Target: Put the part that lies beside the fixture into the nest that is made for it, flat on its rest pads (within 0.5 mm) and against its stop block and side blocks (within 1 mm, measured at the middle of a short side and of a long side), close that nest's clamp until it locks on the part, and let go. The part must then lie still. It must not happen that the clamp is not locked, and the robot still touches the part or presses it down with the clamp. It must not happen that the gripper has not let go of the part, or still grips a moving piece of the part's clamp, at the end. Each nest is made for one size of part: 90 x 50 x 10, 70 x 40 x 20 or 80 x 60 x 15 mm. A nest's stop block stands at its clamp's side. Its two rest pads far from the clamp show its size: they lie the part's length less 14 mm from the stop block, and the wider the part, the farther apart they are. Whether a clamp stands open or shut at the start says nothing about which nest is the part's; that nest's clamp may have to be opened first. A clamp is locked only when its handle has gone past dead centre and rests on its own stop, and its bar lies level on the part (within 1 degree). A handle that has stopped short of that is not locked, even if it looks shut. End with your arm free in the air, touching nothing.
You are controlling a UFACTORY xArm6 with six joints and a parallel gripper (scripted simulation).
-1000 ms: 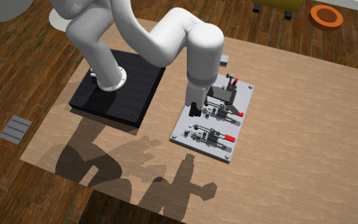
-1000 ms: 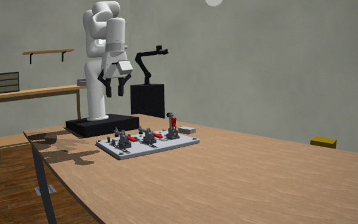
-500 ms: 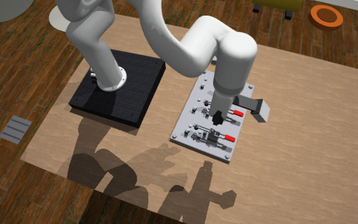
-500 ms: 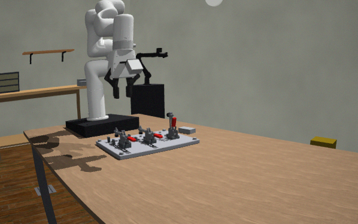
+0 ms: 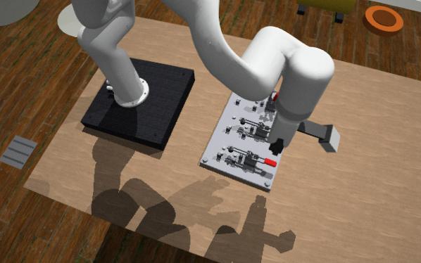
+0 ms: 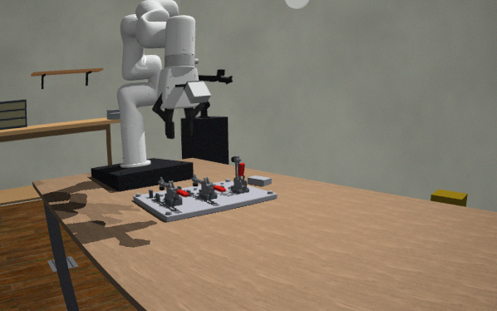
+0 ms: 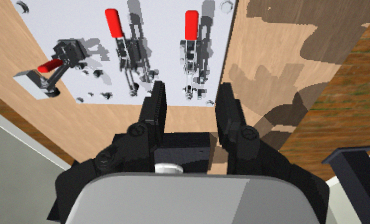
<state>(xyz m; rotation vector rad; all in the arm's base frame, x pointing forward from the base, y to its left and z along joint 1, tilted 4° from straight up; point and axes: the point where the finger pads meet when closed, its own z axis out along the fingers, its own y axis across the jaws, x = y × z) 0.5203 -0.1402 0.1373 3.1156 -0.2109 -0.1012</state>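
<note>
My hand is 16 cm above the clamp, 6 cm past it and 1 cm to the right of it. Round my hand: fixture plate: 21 cm below, 12 cm to the left, 7 cm behind; then grey block: 39 cm to the left, 20 cm below, 10 cm behind.
</note>
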